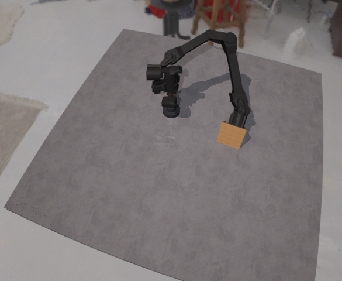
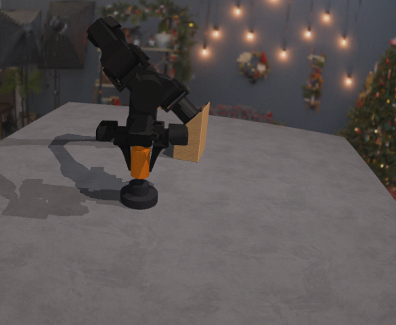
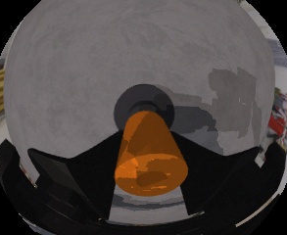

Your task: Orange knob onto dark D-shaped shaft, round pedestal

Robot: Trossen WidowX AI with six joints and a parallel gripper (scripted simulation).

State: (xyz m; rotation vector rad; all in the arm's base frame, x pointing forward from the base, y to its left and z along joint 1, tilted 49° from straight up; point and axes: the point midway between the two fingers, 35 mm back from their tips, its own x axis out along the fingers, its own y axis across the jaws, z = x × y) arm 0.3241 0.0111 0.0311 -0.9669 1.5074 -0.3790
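The orange knob is 2 cm above my gripper tip. Also, from my gripper tip: dark round pedestal (4 cm below).
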